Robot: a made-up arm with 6 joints. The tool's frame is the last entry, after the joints.
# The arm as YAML. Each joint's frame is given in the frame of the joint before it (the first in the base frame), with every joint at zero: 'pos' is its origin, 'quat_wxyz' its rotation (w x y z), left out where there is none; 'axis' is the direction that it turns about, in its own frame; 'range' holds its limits. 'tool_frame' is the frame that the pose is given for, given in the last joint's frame.
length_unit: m
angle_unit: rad
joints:
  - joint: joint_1
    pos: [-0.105, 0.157, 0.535]
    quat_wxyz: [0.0, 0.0, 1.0, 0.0]
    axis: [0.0, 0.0, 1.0]
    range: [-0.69, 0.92]
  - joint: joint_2
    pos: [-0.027, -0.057, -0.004]
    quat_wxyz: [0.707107, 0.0, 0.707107, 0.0]
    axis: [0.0, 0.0, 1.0]
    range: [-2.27, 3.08]
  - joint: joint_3
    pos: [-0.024, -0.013, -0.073]
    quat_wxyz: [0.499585, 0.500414, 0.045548, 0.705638]
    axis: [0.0, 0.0, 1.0]
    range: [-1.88, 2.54]
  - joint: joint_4
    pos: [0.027, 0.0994, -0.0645]
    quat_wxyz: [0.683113, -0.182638, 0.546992, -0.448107]
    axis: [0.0, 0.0, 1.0]
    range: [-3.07, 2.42]
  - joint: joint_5
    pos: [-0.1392, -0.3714, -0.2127]
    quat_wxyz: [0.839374, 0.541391, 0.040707, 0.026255]
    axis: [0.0, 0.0, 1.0]
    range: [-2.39, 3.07]
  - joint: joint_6
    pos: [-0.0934, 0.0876, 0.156]
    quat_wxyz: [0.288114, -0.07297, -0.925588, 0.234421]
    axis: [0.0, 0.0, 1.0]
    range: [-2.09, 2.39]
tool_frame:
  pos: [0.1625, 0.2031, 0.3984]
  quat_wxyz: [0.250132, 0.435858, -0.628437, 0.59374]
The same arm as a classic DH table. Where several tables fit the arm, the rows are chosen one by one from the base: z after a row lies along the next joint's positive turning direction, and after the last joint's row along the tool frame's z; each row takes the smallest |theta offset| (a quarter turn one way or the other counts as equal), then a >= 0, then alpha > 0; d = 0 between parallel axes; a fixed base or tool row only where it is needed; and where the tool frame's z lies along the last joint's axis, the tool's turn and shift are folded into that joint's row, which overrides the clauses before.
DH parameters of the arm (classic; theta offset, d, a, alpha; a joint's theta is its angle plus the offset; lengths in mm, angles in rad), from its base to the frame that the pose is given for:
base (fixed): -0.9813 0 -188.9 3.1416
joint_1: 0.5895 -539 57 -1.5708
joint_2: -0.5253 -91.9 23.3 -1.0529
joint_3: -0.9651 -81.1 103 1.2293
joint_4: 0.7743 -371.5 177.8 -1.1478
joint_5: -1.0102 573.2 125.2 -2.3805
joint_6: -0.6014 409.2 200.9 1.7414
tool (fixed): 2.1365 -167.7 0 0
Joint limits (rad, base to tool): -0.69..0.92 -2.27..3.08 -1.88..2.54 -3.07..2.42 -2.39..3.07 -2.09..2.39

